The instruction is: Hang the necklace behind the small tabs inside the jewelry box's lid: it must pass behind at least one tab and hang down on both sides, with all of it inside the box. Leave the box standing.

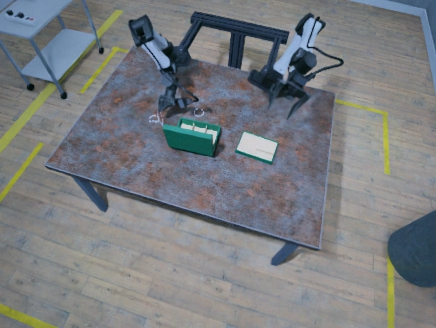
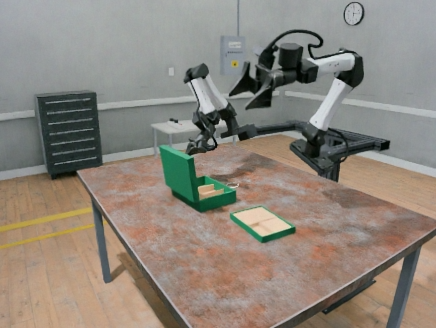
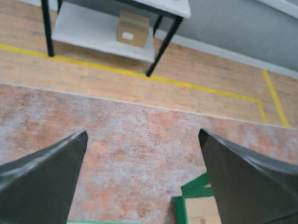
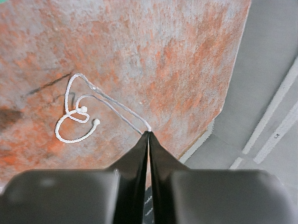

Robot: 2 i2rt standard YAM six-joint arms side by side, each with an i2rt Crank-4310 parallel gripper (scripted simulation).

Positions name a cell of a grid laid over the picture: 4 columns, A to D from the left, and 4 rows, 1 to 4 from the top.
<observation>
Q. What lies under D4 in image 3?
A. My left gripper.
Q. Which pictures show my left gripper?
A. Image 1, image 2 and image 3 only.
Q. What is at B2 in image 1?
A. A green jewelry box.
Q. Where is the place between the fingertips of my left gripper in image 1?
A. C2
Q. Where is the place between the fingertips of my right gripper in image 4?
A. B3
</observation>
